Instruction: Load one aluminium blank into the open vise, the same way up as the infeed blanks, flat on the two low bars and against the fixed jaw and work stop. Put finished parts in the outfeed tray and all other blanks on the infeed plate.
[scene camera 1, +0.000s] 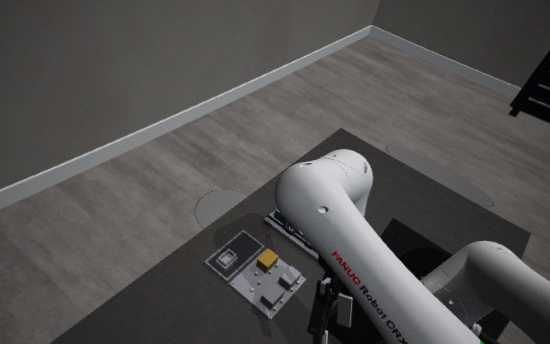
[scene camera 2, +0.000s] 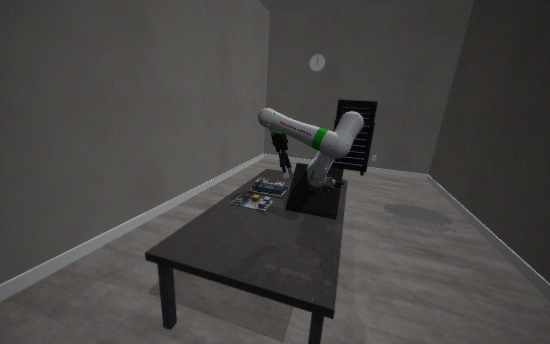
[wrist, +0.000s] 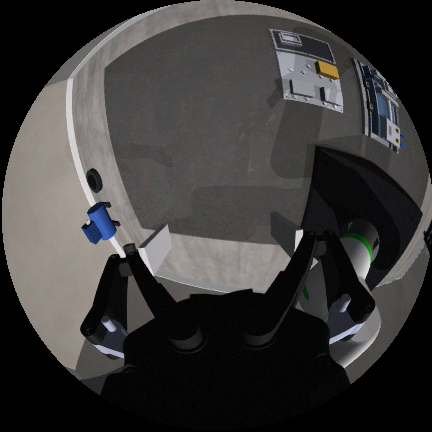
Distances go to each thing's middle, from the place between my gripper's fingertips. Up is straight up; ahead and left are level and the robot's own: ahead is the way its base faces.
Scene:
Right now my hand is 260 mm short of the infeed plate (scene camera 1: 243, 282), 220 mm to the left of it and 310 mm above it. Round my hand: dark outfeed tray (scene camera 1: 244, 246) 410 mm ahead, 220 mm to the right, 310 mm below.

